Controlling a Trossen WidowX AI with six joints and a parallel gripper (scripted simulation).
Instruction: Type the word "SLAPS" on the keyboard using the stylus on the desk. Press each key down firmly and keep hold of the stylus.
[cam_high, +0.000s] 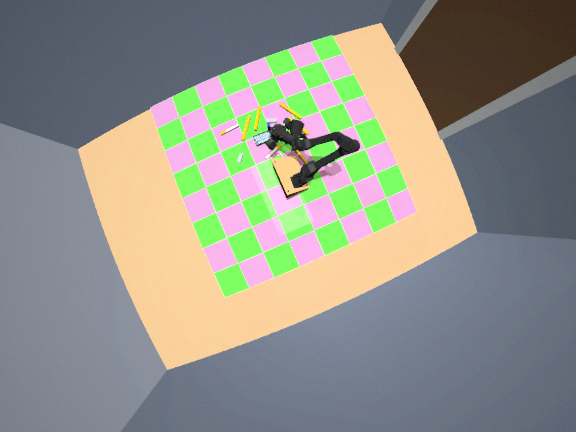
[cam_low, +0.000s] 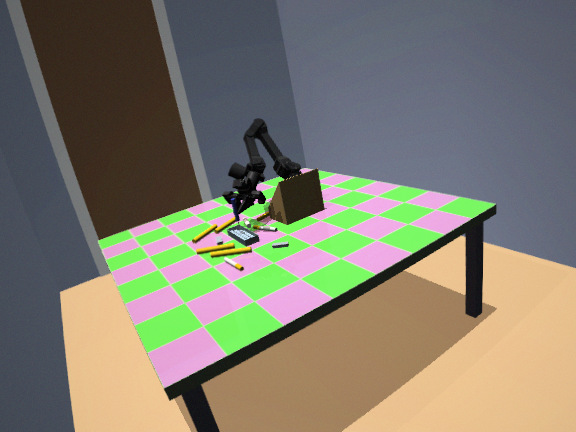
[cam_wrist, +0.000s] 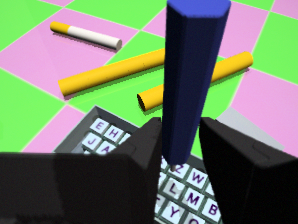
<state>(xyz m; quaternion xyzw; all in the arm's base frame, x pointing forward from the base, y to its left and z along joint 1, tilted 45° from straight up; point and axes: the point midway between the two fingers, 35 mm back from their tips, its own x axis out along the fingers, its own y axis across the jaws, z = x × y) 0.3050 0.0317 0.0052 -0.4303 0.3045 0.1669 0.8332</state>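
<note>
Right now the grey block is 100 mm below my gripper tip, 90 mm ahead of it and 40 mm to the right of it. From my gripper tip the other things lie so: blue stylus 20 mm below.
</note>
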